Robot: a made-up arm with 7 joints.
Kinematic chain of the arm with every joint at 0, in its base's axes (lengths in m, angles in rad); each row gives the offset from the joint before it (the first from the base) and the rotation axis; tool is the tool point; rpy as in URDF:
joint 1: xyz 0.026 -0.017 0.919 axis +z
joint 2: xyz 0 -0.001 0.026 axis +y
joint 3: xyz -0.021 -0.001 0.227 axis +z
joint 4: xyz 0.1 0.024 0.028 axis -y
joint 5: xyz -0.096 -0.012 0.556 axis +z
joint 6: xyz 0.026 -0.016 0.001 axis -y
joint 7: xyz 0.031 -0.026 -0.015 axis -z
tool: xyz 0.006 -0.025 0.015 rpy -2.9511 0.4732 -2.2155
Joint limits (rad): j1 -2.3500..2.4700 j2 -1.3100..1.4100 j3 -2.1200..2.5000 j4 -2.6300..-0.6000 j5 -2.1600..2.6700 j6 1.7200..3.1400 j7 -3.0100..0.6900
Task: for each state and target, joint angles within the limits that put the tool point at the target. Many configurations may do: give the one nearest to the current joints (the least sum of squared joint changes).
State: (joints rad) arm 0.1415 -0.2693 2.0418 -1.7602 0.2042 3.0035 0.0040
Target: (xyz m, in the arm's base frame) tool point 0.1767 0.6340 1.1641
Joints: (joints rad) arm -0.2632 -0.1322 1.6149 -1.7946 0.2107 3.0186 0.0088
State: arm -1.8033 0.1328 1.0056 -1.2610 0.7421 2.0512 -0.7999
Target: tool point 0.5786 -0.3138 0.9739
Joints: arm -1.5616 -0.1478 1.0829 -2.1264 0.8315 2.1211 -0.6969
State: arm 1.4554 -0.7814 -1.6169 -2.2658 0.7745 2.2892 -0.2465
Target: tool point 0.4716 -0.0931 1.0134
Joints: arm 0.7889 -1.2099 -1.0740 -2.6300 1.2234 2.9480 0.0283
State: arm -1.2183 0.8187 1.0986 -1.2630 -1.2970 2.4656 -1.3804
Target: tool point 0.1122 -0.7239 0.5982
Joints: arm -1.8436 1.1083 0.3916 -1.5052 -1.2529 2.4524 -1.3876
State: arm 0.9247 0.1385 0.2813 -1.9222 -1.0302 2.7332 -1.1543
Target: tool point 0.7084 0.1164 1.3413
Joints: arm 0.4067 0.1252 -0.2290 -1.4399 -1.0025 2.5953 -1.1203
